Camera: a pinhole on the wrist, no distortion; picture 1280 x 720 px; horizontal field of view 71.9 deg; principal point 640.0 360.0 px. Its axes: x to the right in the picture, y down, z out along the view. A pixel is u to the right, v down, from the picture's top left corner.
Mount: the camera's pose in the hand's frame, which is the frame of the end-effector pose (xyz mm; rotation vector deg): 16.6 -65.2 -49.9 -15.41 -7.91 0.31
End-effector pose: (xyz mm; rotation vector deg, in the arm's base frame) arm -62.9 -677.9 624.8 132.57 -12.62 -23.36
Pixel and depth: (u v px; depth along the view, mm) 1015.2 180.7 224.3
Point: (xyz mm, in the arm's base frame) -54.0 -792.6 448.2
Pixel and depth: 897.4 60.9 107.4
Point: -53.7 -681.6 522.6
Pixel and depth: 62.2 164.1 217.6
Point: -259.4 -695.2 518.4
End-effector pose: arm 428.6 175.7 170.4 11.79 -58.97 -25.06
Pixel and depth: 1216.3 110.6 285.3
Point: 251.5 57.9 409.3
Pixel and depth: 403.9 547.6 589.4
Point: -9.4 475.9 307.7
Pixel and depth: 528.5 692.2 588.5
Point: 64.5 522.7 400.2
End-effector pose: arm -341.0 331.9 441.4 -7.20 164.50 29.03
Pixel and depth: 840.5 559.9 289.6
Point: -347.8 477.0 256.7
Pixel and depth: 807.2 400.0 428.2
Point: -312.8 521.0 121.0
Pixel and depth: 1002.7 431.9 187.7
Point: -379.2 376.9 301.8
